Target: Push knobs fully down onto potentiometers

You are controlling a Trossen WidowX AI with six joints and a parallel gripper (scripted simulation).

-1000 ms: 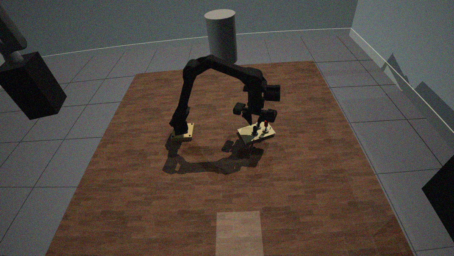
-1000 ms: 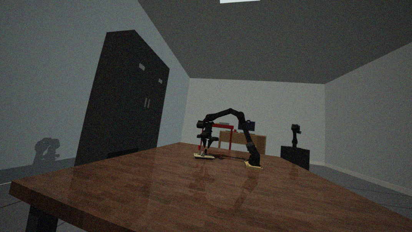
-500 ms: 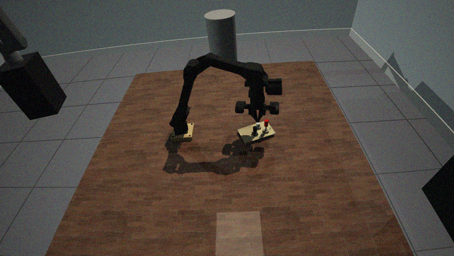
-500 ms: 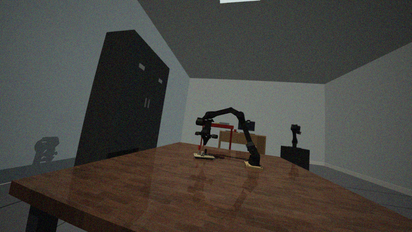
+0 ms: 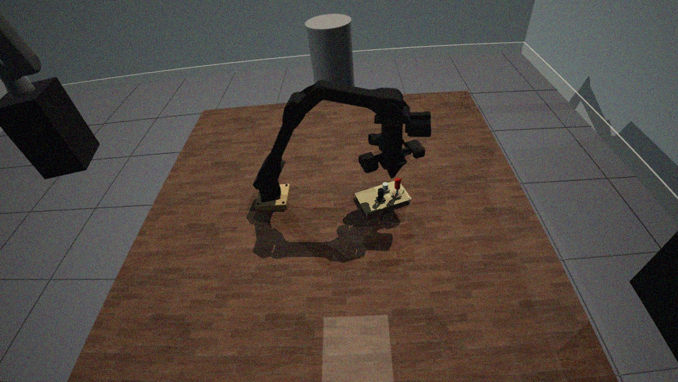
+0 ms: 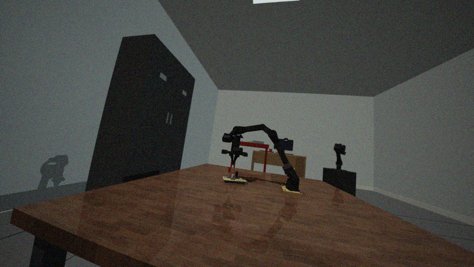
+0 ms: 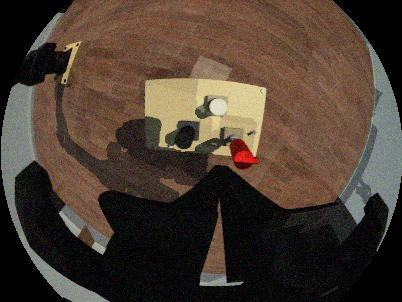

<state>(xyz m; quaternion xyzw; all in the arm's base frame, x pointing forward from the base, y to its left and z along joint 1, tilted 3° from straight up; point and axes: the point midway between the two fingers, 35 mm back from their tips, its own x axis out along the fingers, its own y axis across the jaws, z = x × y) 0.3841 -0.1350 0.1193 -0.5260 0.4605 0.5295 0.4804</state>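
Right now my gripper tip is 30 mm above the red knob and 20 mm short of it. From my gripper tip the other things lie so: dark knob: 60 mm below, 40 mm behind.
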